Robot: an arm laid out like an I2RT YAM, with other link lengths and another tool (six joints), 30 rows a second.
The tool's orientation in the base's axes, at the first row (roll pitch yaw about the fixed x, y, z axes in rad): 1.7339, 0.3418, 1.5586
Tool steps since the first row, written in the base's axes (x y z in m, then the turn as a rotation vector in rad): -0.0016, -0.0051, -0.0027, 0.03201, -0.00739, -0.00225; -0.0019, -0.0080, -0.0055, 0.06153, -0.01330, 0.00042; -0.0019, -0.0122, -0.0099, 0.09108, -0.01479, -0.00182; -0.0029, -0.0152, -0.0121, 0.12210, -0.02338, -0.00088; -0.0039, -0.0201, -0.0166, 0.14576, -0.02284, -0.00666; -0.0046, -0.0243, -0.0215, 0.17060, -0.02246, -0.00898; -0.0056, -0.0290, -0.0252, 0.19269, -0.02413, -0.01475; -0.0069, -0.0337, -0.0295, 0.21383, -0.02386, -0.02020; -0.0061, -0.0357, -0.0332, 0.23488, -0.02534, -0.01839; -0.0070, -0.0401, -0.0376, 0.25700, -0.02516, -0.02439
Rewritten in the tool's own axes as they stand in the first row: -0.0039, -0.0045, -0.0008, -0.00584, 0.00081, 0.03240; -0.0057, -0.0081, -0.0005, -0.01196, 0.00626, 0.06149; -0.0082, -0.0135, 0.0005, -0.01228, 0.00860, 0.09107; -0.0103, -0.0167, 0.0000, -0.02033, 0.01181, 0.12208; -0.0134, -0.0227, 0.0000, -0.01761, 0.01056, 0.14625; -0.0157, -0.0287, 0.0004, -0.01619, 0.01266, 0.17108; -0.0189, -0.0339, 0.0003, -0.01557, 0.01042, 0.19385; -0.0219, -0.0397, -0.0001, -0.01325, 0.00896, 0.21551; -0.0226, -0.0436, 0.0014, -0.01501, 0.01366, 0.23609; -0.0253, -0.0493, 0.0015, -0.01257, 0.01182, 0.25880
